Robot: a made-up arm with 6 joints.
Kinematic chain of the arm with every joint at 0, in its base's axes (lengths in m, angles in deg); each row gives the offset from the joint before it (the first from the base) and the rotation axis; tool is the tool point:
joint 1: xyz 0 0 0.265 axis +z
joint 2: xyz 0 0 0 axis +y
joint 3: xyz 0 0 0.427 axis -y
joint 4: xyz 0 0 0 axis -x
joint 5: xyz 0.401 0 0 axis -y
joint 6: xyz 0 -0.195 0 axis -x
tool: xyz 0 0 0
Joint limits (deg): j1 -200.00..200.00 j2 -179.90..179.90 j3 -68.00..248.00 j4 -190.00..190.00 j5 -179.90..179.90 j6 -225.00..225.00
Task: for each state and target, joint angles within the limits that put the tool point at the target. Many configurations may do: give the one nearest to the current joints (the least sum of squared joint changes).
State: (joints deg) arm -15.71 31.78 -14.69 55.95 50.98 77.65
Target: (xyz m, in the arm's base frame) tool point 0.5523 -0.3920 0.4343
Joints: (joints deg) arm -26.14 38.87 -5.28 56.16 50.98 77.65
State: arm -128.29 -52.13 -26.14 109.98 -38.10 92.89
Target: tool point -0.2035 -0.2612 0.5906
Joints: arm -138.11 -14.56 -50.89 107.47 -38.10 92.89
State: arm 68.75 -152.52 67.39 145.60 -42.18 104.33
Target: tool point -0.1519 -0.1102 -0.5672
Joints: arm 79.60 -161.75 87.99 131.62 -42.18 104.33
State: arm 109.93 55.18 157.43 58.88 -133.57 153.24
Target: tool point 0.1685 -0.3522 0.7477
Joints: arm 101.87 7.11 156.16 61.71 -133.57 153.24
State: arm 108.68 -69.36 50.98 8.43 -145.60 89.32
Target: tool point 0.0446 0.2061 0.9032
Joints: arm 139.40 -28.98 20.29 -17.95 -145.60 89.32
